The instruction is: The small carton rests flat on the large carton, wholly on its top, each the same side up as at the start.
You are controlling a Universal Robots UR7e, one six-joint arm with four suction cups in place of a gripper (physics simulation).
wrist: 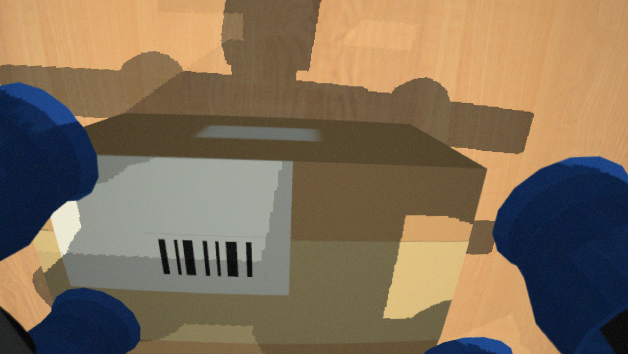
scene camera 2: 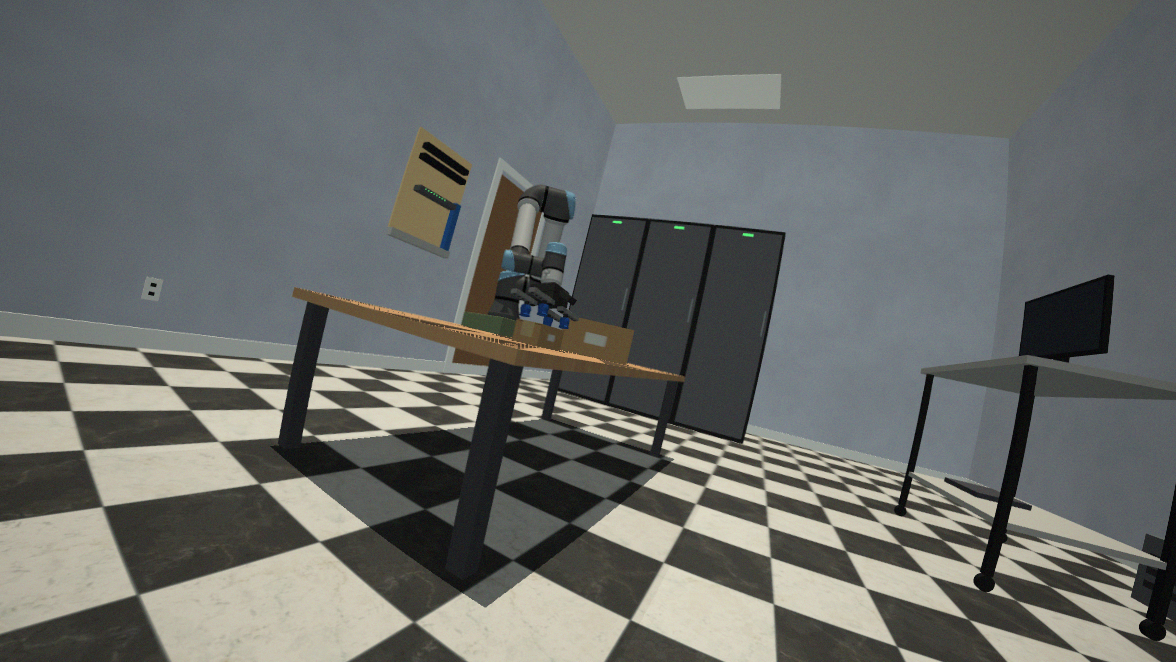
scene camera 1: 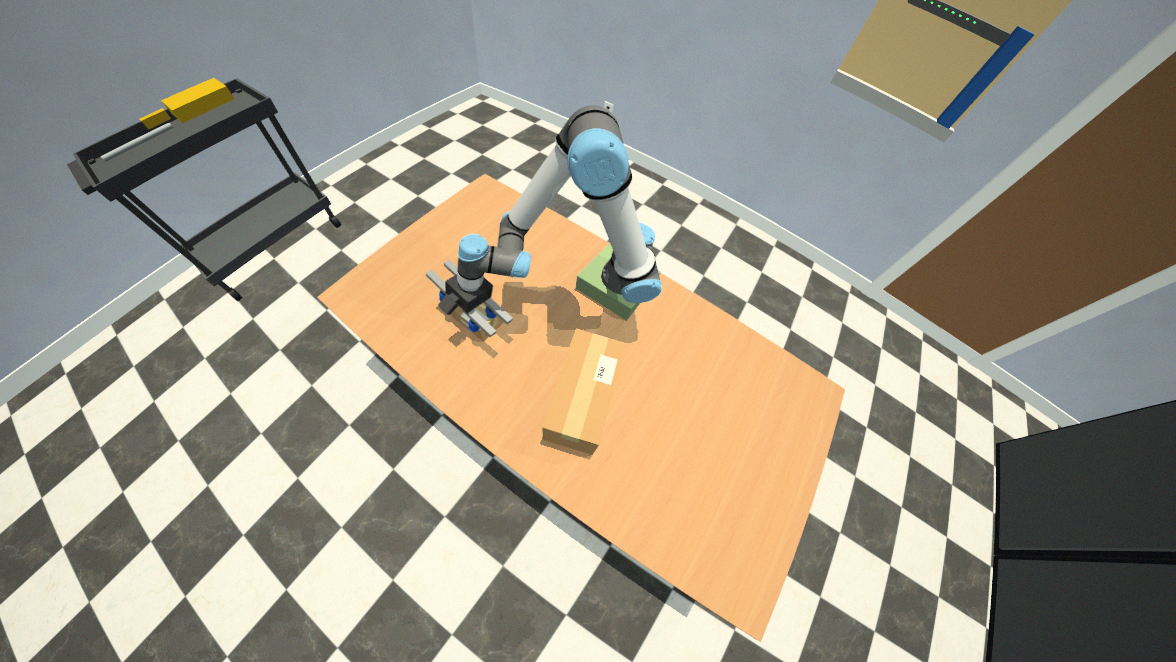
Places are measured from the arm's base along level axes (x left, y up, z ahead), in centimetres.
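Pixels of known places: hand, tool point: [wrist: 283,279] [scene camera 2: 544,321]; arm's base, link origin: [scene camera 2: 503,319].
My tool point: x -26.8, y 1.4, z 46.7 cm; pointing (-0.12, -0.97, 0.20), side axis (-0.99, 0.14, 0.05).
Ahead of a thing's pixels: the offset from my tool point to its middle.
The small carton @[dx +0.9, dy -4.9, dz -1.8 cm] [wrist: 351,198] is a brown box with a white barcode label. It fills the wrist view and stands on the wooden table [scene camera 1: 698,461] [scene camera 2: 369,317]. My suction gripper [scene camera 1: 475,317] [scene camera 2: 546,313] [wrist: 303,228] hovers just above it, with the blue cups around its top; the suction is off and nothing hangs from the cups. In scene camera 1 the gripper hides the small carton. The large carton @[dx +45.8, dy -1.0, dz -6.0 cm] [scene camera 1: 588,394] [scene camera 2: 604,339] is long and flat with a small white label. It lies apart from the gripper, toward the table's middle.
The arm stands on a green base block [scene camera 1: 604,288] at the table's back edge. A black cart [scene camera 1: 122,160] with a yellow box [scene camera 1: 197,99] stands off the table to the left. Dark cabinets [scene camera 1: 1086,510] [scene camera 2: 674,313] stand to the right.
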